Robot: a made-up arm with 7 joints.
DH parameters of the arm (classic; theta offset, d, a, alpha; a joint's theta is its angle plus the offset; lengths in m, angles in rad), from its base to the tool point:
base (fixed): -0.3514 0 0.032 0
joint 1: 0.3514 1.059 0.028 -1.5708
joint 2: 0 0.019 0.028 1.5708
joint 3: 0 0.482 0.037 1.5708
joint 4: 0 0.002 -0.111 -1.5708
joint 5: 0 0.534 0.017 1.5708
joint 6: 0 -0.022 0.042 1.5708
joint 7: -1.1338 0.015 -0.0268 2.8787
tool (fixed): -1.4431 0.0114 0 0
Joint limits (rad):
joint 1: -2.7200..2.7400
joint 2: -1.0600..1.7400
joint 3: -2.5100..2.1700
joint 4: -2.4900..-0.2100
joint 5: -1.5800..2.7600
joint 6: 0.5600..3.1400
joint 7: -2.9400..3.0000
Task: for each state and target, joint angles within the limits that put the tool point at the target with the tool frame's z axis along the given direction. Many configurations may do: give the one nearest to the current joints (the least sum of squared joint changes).
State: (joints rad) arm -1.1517 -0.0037 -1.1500 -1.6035 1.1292 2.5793 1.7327
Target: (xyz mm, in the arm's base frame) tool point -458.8 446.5 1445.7 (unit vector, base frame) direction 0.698 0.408 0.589
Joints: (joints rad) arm -1.7041 -0.4931 -1.9757 -1.7161 0.8174 2.4151 1.7163
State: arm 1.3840 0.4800 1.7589 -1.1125 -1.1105 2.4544 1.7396
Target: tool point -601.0 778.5 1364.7 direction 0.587 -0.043 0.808
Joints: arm 1.9196 1.2403 1.5558 -0.6215 -0.8795 2.0708 1.9794
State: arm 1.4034 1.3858 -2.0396 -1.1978 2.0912 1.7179 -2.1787
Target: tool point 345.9 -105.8 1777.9 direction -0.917 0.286 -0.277
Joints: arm 1.2060 0.7754 -2.5100 -1.7461 1.7204 2.3599 -2.2822
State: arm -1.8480 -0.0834 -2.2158 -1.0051 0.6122 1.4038 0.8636
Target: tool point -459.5 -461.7 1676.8 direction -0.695 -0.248 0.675
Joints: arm -1.5463 0.4019 -1.4482 -1.3042 0.7671 0.5600 1.3841
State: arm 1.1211 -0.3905 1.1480 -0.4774 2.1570 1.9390 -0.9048
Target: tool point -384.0 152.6 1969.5 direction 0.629 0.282 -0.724
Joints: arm 1.1147 -0.3058 1.1687 -0.9884 2.3092 2.1317 -0.8816
